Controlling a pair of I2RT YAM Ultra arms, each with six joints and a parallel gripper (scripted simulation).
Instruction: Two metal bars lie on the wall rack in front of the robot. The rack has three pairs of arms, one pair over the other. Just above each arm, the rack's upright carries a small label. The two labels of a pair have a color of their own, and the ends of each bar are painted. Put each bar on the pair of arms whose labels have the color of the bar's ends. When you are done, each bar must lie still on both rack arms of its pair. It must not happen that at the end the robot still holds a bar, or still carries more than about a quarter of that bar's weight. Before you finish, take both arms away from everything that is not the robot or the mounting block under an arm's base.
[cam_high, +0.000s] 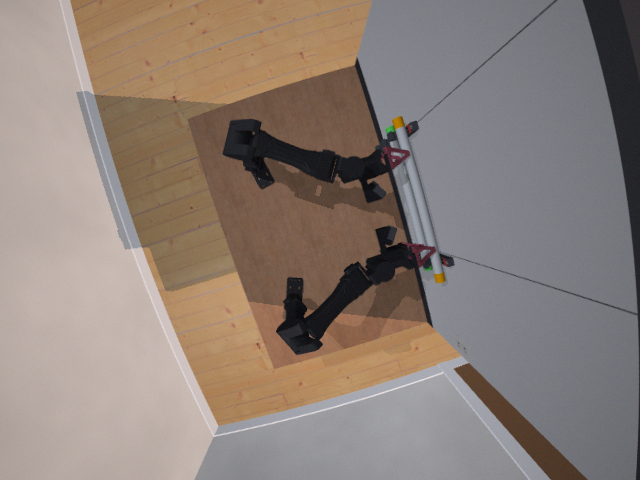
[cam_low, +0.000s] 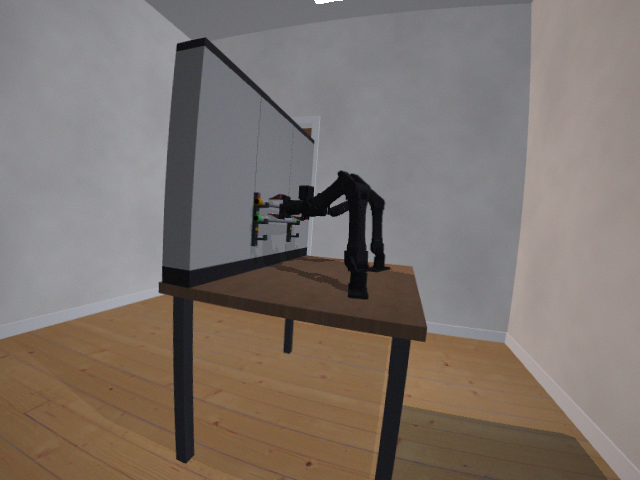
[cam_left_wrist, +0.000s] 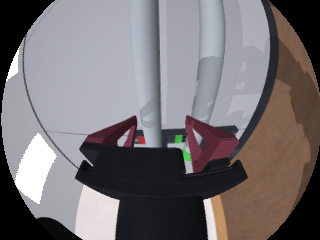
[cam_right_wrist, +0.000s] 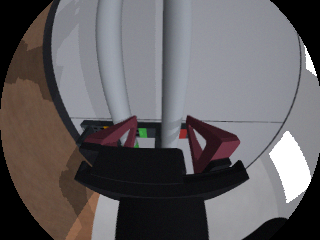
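My left gripper is now 15 cm to the left of the metal bar, 2 cm short of it and 1 cm below it. The rest, counted from my left hand: green-ended bar: 14 cm to the right, 6 cm below, 2 cm ahead; grey wall panel: 12 cm to the right, 12 cm ahead, 11 cm above.
My right gripper is now 15 cm to the right of the metal bar and 1 cm below it. Also, from my right hand: green-ended bar (16 cm to the left, 6 cm below); then grey wall panel (17 cm to the left, 11 cm above, 10 cm ahead).
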